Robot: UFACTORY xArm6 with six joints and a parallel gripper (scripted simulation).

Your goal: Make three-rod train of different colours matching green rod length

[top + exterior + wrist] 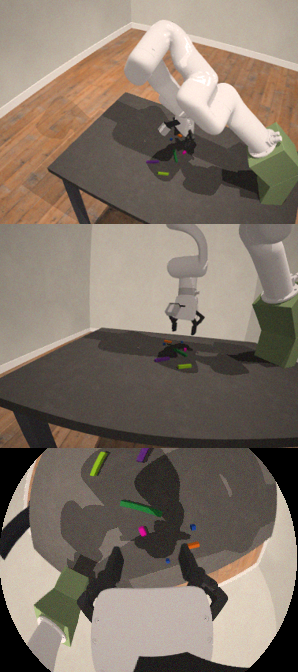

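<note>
Now: the magenta rod 9 cm below my hand and 2 cm behind it. Also, from my hand: purple rod: 14 cm to the left, 9 cm below, 7 cm ahead; green rod: 9 cm below, 4 cm to the left; orange rod: 9 cm to the right, 9 cm below, 7 cm ahead.
</note>
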